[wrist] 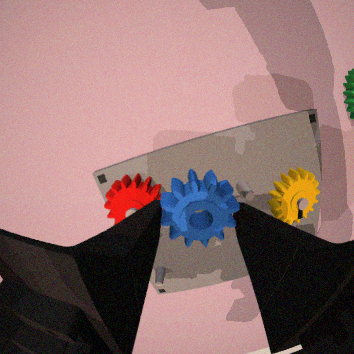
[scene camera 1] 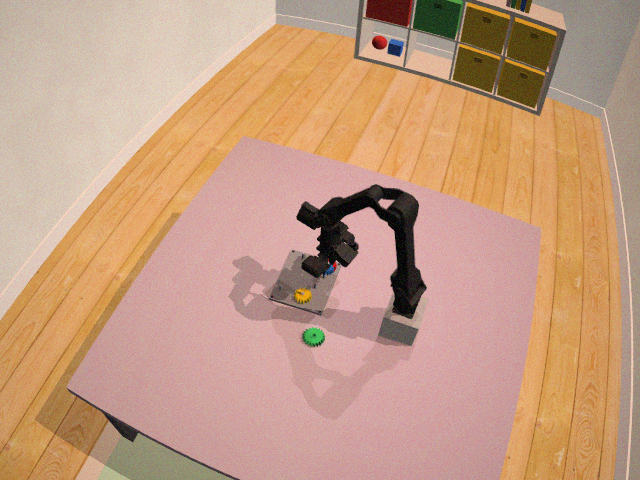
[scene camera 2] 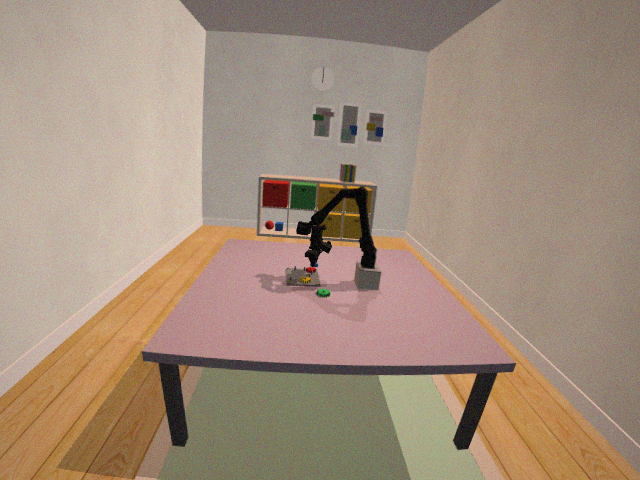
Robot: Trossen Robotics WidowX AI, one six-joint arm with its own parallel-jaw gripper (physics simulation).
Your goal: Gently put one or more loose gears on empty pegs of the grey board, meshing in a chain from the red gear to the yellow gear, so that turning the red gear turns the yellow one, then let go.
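Places are measured from the arm's base along level axes (x right, y ahead, z up), in metres.
Pixels of known places: gripper, fingertip midpoint: (wrist: 198, 208) (scene camera 1: 327, 269) (scene camera 2: 314, 265); arm's base, link origin: (scene camera 1: 405, 306) (scene camera 2: 367, 265).
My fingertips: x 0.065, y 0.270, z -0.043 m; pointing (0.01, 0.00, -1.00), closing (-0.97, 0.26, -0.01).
Note:
For each thing: its top centre in the pictures, then the offset to it from my fingertips. Level surfaces: height alone.
- blue gear, top centre: (wrist: 200, 219) (scene camera 1: 327, 267) dx +0.000, dy -0.001, dz +0.011 m
- grey board, top centre: (wrist: 237, 238) (scene camera 1: 306, 276) (scene camera 2: 303, 272) dx -0.028, dy +0.055, dz -0.032 m
- red gear, top centre: (wrist: 133, 211) (scene camera 2: 311, 268) dx +0.051, dy +0.014, dz -0.038 m
- yellow gear, top centre: (wrist: 300, 201) (scene camera 1: 303, 293) (scene camera 2: 305, 278) dx -0.091, dy +0.038, dz -0.037 m
- loose green gear, top centre: (scene camera 1: 313, 335) (scene camera 2: 323, 291) dx -0.210, dy -0.049, dz -0.046 m
- pink table, surface height: dz -0.062 m
My gripper (wrist: 198, 208) is shut on a blue gear (wrist: 192, 192) (scene camera 1: 328, 270) (scene camera 2: 314, 265) and holds it above the grey board (wrist: 200, 150) (scene camera 1: 289, 266) (scene camera 2: 294, 283). The red gear (wrist: 131, 192) (scene camera 1: 334, 265) (scene camera 2: 310, 269) sits on the board, left of the blue gear in the wrist view and partly hidden by a finger. The yellow gear (wrist: 295, 192) (scene camera 1: 302, 296) (scene camera 2: 305, 280) sits on the board to the right. One peg (wrist: 244, 189) shows between the blue and yellow gears; another peg (wrist: 160, 275) shows near the board's lower edge. The blue gear hides part of the board.
A loose green gear (scene camera 1: 313, 336) (scene camera 2: 323, 292) (wrist: 350, 93) lies on the pink table (scene camera 1: 206, 361) (scene camera 2: 330, 330), off the board. The arm's grey base block (scene camera 1: 399, 329) (scene camera 2: 367, 277) stands to the right of the board in the scene views.

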